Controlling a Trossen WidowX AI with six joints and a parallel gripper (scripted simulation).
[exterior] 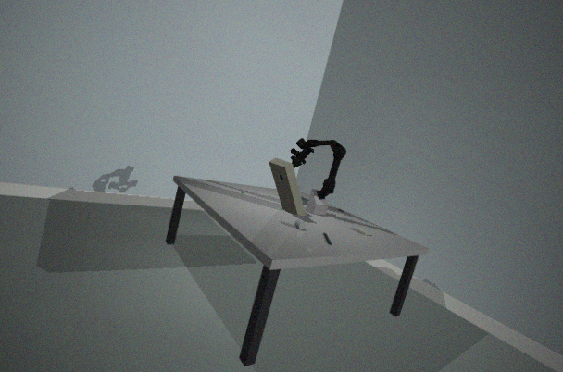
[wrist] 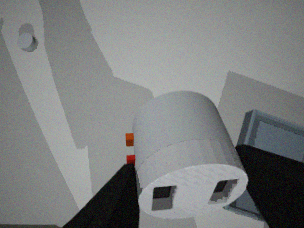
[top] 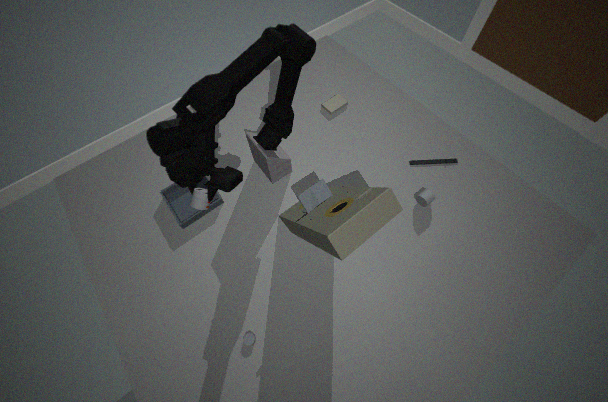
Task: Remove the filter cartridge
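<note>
My gripper tip is now 25 cm above the tray, 18 cm past it and 2 cm to the left of it. From my gripper tip the other things lie so: beige service panel 23 cm to the left, 21 cm ahead, 10 cm below; then round filter cartridge right at my gripper tip; then grey cylinder 29 cm ahead, 25 cm below, 13 cm to the right.
</note>
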